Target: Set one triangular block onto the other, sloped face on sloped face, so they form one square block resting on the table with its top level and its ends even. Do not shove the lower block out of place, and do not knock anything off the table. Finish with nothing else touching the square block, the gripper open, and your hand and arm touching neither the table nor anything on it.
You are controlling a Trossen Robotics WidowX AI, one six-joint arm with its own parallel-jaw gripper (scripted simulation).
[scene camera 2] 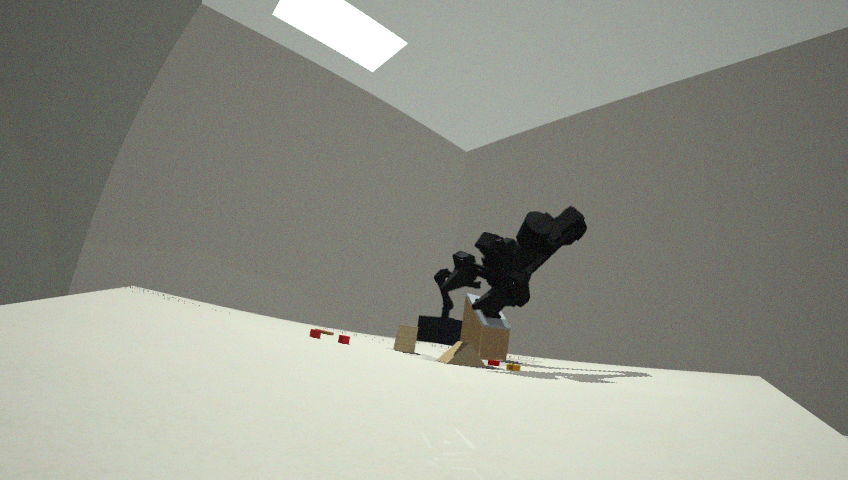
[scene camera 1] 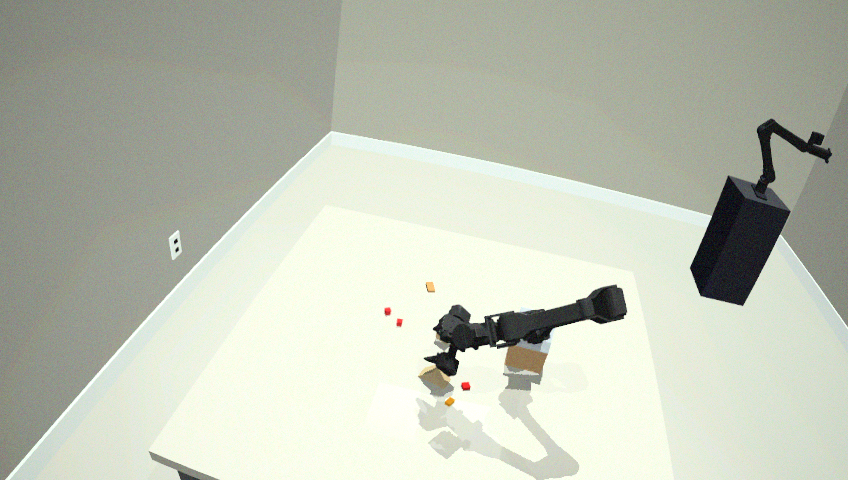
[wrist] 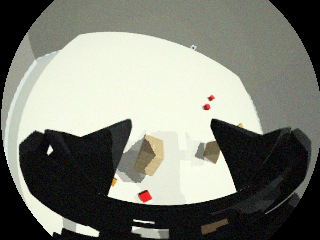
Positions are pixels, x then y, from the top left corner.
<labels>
my gripper: scene camera 2; scene camera 1 429, 344; wrist
same spot on my gripper: [wrist: 250, 157] = [scene camera 2: 462, 274]
</labels>
